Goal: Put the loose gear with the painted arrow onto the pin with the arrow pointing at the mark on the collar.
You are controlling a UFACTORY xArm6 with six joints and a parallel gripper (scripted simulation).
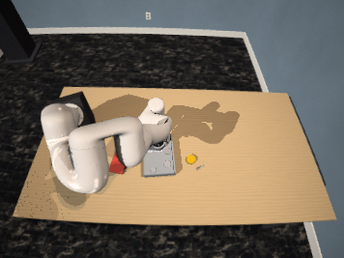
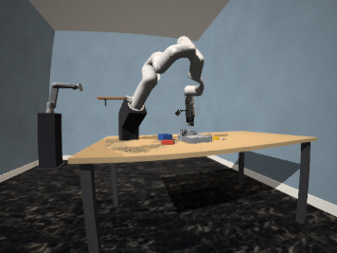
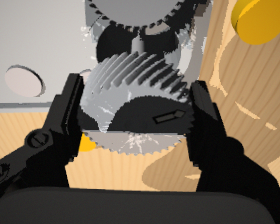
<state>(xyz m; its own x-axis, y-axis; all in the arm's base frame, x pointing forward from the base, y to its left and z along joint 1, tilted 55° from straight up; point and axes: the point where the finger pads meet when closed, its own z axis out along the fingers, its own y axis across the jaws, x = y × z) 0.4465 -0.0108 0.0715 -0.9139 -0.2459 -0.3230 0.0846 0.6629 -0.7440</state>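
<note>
My gripper is now right at the grey toothed gear. Also, from my hand: red block: 22 cm behind, 8 cm to the right, 12 cm below; then blue block: 19 cm behind, 8 cm to the left, 12 cm below; then grey screw: 22 cm ahead, 15 cm to the right, 12 cm below.
</note>
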